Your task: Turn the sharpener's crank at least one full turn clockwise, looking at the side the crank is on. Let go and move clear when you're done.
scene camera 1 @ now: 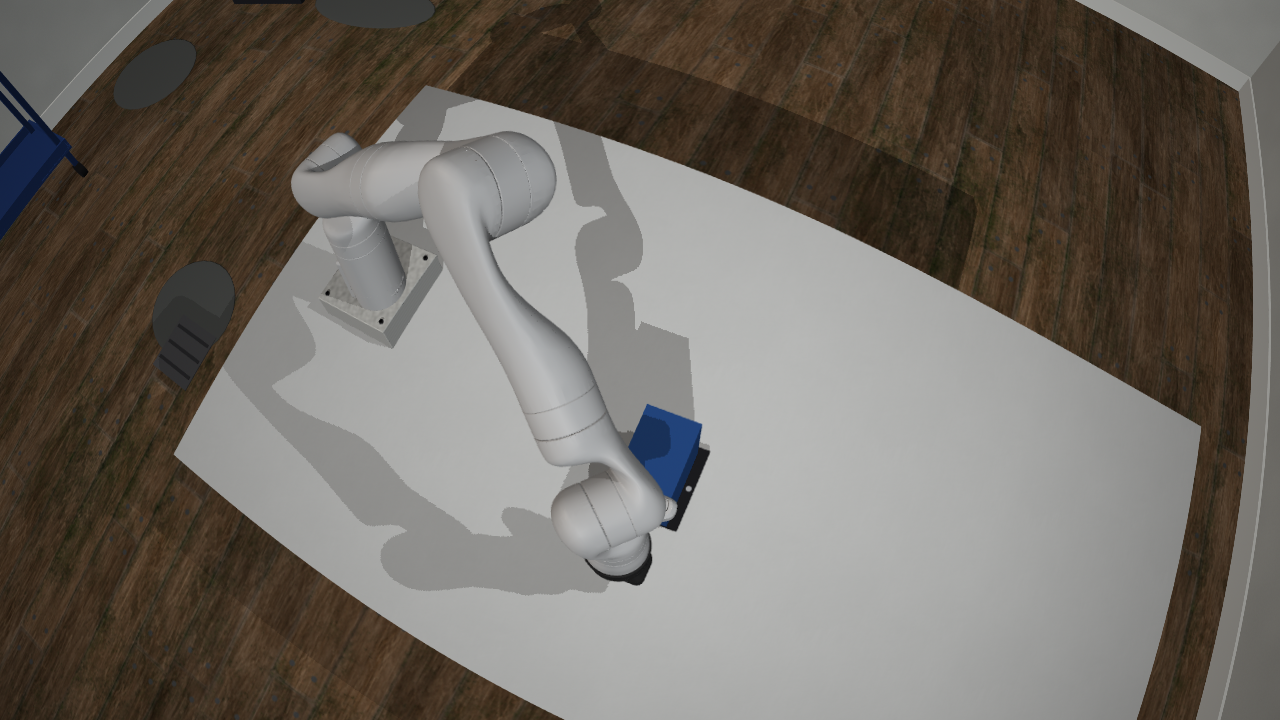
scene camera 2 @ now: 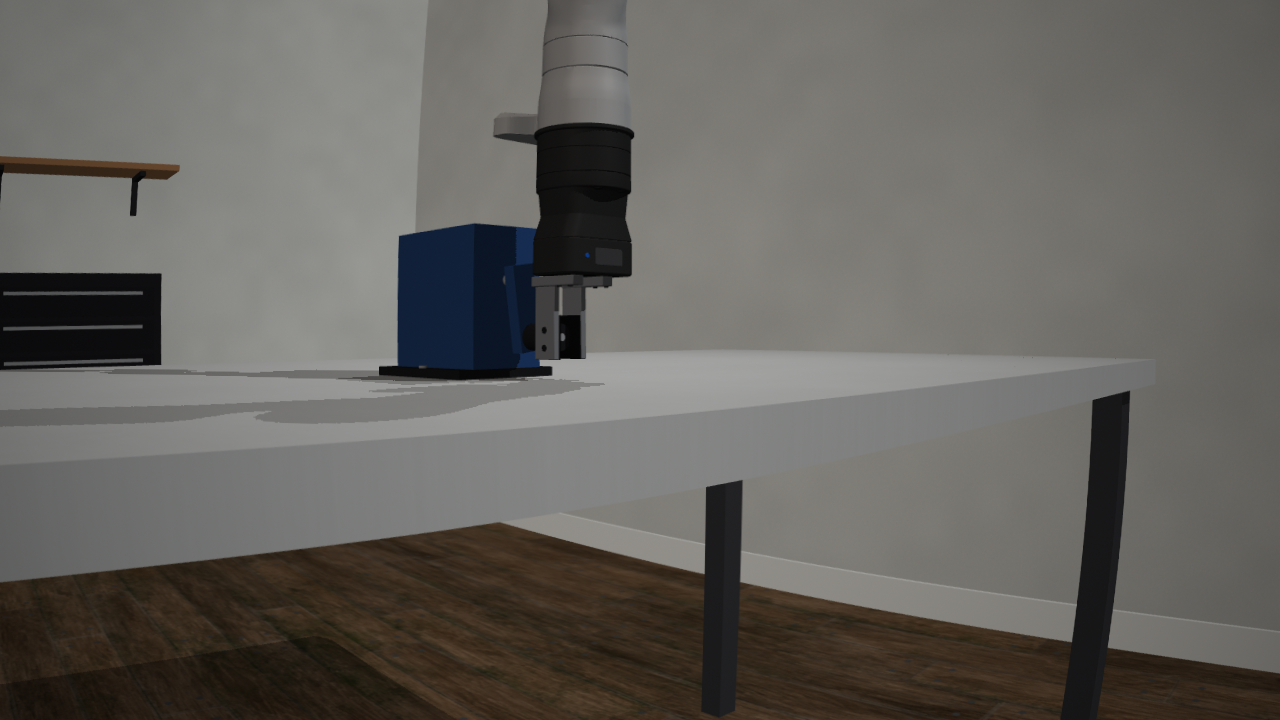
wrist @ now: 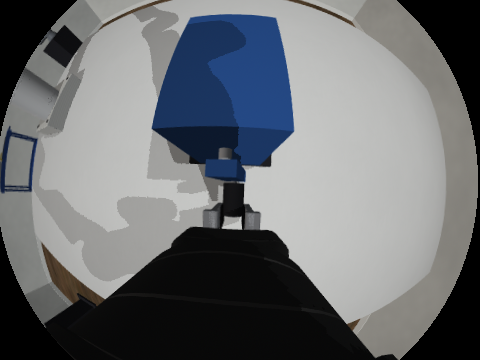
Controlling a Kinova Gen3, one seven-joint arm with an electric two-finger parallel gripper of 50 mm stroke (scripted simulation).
Scene:
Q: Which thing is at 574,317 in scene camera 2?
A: My gripper.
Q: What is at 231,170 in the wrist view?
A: A crank.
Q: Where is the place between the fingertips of my gripper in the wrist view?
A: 233,212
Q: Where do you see a crank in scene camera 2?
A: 520,295

